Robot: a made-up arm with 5 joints. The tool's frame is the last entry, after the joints.
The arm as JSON. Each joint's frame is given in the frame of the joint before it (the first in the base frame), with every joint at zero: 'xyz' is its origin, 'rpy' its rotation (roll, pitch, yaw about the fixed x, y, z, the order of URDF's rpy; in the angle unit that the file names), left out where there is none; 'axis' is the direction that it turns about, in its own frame. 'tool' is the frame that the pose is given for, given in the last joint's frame.
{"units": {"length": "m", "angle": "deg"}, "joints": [
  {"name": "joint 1", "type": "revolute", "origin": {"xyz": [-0.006, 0.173, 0.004]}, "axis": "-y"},
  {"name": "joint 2", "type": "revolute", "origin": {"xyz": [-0.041, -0.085, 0.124]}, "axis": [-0.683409, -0.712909, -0.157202]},
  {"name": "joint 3", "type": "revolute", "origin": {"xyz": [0.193, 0.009, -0.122]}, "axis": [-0.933, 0.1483, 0.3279]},
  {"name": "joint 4", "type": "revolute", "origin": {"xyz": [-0.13, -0.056, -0.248]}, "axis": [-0.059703, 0.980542, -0.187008]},
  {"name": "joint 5", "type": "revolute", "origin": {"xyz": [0.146, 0.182, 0.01]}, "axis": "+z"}
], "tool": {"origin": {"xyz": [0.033, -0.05, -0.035], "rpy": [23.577, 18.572, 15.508]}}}
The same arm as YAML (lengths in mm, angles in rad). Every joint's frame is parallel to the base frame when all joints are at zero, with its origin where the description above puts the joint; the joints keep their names.
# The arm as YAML. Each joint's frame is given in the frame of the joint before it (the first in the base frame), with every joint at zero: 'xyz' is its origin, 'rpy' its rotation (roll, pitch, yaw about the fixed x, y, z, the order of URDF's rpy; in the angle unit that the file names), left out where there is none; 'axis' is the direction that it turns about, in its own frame. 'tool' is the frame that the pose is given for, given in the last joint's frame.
units:
  length: mm
  angle: rad
joints:
  - name: joint 1
    type: revolute
    origin:
      xyz: [-6.0, 173.0, 4.0]
    axis: [0.0, -1.0, 0.0]
  - name: joint 2
    type: revolute
    origin:
      xyz: [-41.0, -85.0, 124.0]
    axis: [-0.683409, -0.712909, -0.157202]
  - name: joint 3
    type: revolute
    origin:
      xyz: [193.0, 9.0, -122.0]
    axis: [-0.933, 0.1483, 0.3279]
  - name: joint 4
    type: revolute
    origin:
      xyz: [-130.0, -56.0, -248.0]
    axis: [-0.059703, 0.980542, -0.187008]
  - name: joint 5
    type: revolute
    origin:
      xyz: [146.0, 182.0, 10.0]
    axis: [0.0, 0.0, 1.0]
tool:
  origin:
    xyz: [33.0, -50.0, -35.0]
    rpy: [0.4115, 0.3241, 0.2707]

